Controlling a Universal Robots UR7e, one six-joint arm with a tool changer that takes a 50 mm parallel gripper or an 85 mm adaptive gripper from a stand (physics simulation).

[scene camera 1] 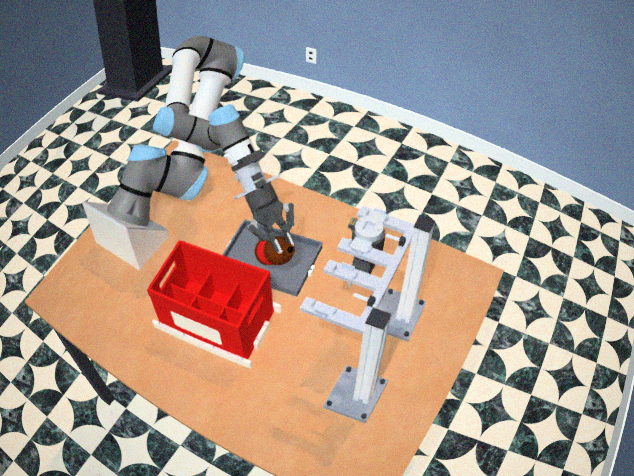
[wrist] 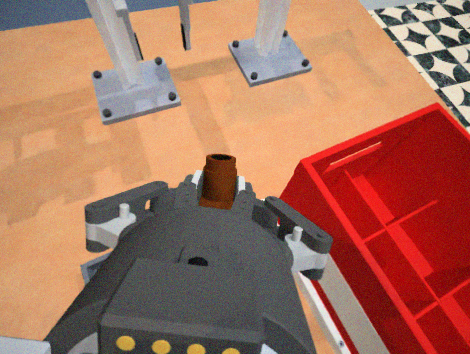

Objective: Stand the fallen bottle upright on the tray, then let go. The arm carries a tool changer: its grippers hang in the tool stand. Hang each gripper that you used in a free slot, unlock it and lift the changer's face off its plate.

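Places are measured from the arm's base along level axes (x right, y up, z back), in millimetres.
Where they show: arm's base at its link origin: [scene camera 1: 127,217].
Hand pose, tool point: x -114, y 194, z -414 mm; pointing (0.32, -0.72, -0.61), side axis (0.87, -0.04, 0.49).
Things, the pixels of their centre, and the offset from my tool point. "pt": a spot on its surface instead.
- brown bottle at the middle of its body: [wrist: 215,235] [scene camera 1: 278,250] dx +44, dy -177, dz -84 mm
- grey tray at a spot on its surface: [scene camera 1: 307,276] pt dx -6, dy -310, dz -144 mm
- red divided crate at the middle of its body: [wrist: 407,263] [scene camera 1: 210,301] dx +240, dy -226, dz +21 mm
The brown bottle [scene camera 1: 283,258] [wrist: 220,187] with a red label is tilted over the grey tray [scene camera 1: 307,276], its neck pointing toward the tool stand [scene camera 1: 369,353] [wrist: 135,95]. Whether its base touches the tray is hard to tell. My adaptive gripper [scene camera 1: 285,245] [wrist: 220,181] is shut on the bottle's neck, one finger pad on each side, and reaches in at a slant. In the wrist view the neck's mouth sticks out past the fingertips, and the gripper's housing hides the body. The other gripper [scene camera 1: 369,235] hangs in the stand's far slot; the nearer slots hold no gripper.
A red divided crate [scene camera 1: 204,312] [wrist: 325,200] stands close beside the tray, with white strips [scene camera 1: 202,344] along its foot. The stand's two posts and arms rise on the tray's other side. The arm's base block [scene camera 1: 115,233] is at the table's left.
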